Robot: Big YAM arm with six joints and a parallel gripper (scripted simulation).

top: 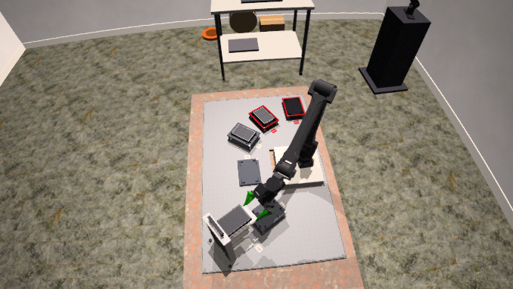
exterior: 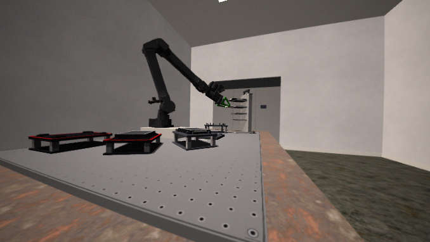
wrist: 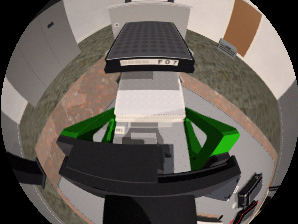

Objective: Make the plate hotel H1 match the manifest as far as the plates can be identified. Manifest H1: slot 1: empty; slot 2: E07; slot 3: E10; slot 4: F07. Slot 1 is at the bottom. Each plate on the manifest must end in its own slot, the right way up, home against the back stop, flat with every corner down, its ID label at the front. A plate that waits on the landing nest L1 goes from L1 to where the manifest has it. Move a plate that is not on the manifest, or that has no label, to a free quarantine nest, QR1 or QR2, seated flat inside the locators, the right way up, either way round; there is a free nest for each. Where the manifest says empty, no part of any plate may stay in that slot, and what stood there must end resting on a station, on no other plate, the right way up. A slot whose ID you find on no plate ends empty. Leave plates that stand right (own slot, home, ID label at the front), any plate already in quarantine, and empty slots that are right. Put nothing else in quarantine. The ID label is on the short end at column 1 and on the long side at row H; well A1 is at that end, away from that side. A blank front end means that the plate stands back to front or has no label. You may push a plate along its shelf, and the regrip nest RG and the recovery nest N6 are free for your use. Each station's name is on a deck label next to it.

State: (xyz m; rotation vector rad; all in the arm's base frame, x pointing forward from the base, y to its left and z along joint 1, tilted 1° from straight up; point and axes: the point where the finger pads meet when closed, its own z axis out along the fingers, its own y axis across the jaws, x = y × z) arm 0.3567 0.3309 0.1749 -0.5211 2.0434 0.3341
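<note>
My hand is 50 mm short of the white plate and 30 mm to the right of it. Also, from my hand: plate hotel H1: 150 mm ahead, 80 mm to the left, 60 mm below; then N6 deck label: 430 mm to the right, 220 mm below, 50 mm behind; then H1 deck label: 220 mm below, 100 mm to the left, 10 mm behind.
</note>
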